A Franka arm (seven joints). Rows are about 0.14 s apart.
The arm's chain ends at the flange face. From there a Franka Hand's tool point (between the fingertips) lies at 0.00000 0.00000 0.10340 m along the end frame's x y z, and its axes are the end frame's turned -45 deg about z.
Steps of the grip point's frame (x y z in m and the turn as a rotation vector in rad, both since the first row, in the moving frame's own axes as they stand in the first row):
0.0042 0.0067 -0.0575 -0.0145 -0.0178 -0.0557
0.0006 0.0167 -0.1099 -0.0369 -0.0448 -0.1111
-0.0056 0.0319 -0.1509 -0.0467 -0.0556 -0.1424
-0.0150 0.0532 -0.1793 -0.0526 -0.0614 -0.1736
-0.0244 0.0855 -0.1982 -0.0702 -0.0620 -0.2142
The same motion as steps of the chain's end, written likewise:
0.0079 -0.0006 -0.0575 -0.0228 -0.0023 -0.0557
0.0125 0.0054 -0.1097 -0.0578 -0.0056 -0.1111
0.0187 0.0190 -0.1506 -0.0723 -0.0063 -0.1424
0.0269 0.0399 -0.1790 -0.0806 -0.0062 -0.1736
0.0416 0.0682 -0.1977 -0.0935 0.0058 -0.2142

